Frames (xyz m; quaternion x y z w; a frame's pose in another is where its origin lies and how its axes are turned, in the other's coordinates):
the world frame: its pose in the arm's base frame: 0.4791 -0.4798 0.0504 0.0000 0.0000 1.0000 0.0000
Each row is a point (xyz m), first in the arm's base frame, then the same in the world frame.
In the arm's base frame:
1: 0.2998 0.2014 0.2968
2: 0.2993 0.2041 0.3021
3: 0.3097 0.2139 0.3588
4: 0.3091 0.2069 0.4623
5: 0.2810 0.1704 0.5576
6: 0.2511 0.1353 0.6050
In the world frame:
1: 0.1793 -0.6812 0.2464
2: 0.1798 -0.6839 0.2517
3: 0.1694 -0.6937 0.3084
4: 0.1700 -0.6867 0.4119
5: 0.1981 -0.6502 0.5072
6: 0.2280 -0.6151 0.5546

